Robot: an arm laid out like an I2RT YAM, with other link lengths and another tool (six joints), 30 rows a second.
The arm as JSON. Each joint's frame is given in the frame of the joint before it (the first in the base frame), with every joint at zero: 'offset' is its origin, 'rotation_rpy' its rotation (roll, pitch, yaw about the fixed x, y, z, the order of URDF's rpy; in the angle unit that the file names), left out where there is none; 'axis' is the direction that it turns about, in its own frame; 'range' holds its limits. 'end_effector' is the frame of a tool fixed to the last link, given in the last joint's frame.
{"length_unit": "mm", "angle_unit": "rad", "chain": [
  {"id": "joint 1", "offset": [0.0, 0.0, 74.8], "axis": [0.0, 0.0, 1.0], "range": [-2.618, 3.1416]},
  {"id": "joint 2", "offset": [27.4, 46.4, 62.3], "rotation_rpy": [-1.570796, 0.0, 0.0], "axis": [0.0, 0.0, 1.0], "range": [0.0, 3.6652]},
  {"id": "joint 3", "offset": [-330.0, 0.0, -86.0], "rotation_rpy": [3.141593, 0.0, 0.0], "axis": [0.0, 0.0, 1.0], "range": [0.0, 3.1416]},
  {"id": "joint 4", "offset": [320.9, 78.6, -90.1], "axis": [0.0, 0.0, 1.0], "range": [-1.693, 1.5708]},
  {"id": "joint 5", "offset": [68.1, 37.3, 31.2], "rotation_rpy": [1.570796, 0.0, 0.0], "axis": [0.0, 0.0, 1.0], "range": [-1.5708, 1.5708]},
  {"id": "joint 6", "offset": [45.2, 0.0, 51.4], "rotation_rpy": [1.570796, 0.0, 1.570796], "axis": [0.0, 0.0, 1.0], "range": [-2.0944, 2.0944]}
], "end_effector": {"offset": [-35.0, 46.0, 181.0], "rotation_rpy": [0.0, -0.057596, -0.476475]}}
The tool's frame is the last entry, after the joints.
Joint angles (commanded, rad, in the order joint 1, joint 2, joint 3, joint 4, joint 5, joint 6), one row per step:
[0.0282, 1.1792, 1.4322, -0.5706, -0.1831, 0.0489]
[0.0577, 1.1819, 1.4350, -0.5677, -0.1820, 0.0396]
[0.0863, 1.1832, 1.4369, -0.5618, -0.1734, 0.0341]
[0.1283, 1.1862, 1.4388, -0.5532, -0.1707, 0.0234]
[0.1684, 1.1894, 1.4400, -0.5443, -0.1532, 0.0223]
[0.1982, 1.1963, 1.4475, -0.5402, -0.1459, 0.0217]
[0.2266, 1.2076, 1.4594, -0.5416, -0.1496, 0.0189]
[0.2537, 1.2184, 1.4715, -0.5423, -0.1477, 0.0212]
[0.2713, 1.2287, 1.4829, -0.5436, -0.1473, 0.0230]
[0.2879, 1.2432, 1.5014, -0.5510, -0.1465, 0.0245]
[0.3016, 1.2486, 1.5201, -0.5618, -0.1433, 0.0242]
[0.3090, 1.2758, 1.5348, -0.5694, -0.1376, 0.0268]
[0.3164, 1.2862, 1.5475, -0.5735, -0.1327, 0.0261]
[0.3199, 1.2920, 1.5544, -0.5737, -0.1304, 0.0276]
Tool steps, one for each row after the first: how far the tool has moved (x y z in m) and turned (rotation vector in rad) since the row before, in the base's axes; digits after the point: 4 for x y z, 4 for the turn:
[-0.0021, 0.0124, 0.0007, -0.0088, -0.0051, 0.0313]
[-0.0017, 0.0106, 0.0016, -0.0072, -0.0080, 0.0221]
[-0.0035, 0.0175, 0.0015, -0.0098, -0.0104, 0.0426]
[-0.0023, 0.0140, 0.0012, -0.0050, -0.0079, 0.0237]
[-0.0017, 0.0118, 0.0021, -0.0017, -0.0052, 0.0230]
[-0.0024, 0.0135, 0.0013, -0.0016, 0.0000, 0.0327]
[-0.0020, 0.0120, 0.0018, 0.0017, 0.0001, 0.0246]
[-0.0007, 0.0083, 0.0015, 0.0014, 0.0009, 0.0167]
[-0.0002, 0.0079, 0.0019, 0.0001, 0.0038, 0.0154]
[-0.0027, 0.0051, 0.0050, -0.0004, -0.0028, 0.0107]
[0.0064, 0.0045, -0.0061, -0.0054, 0.0197, 0.0012]
[0.0015, 0.0030, 0.0011, -0.0026, 0.0010, 0.0029]
[0.0012, 0.0017, 0.0011, 0.0009, -0.0004, 0.0009]

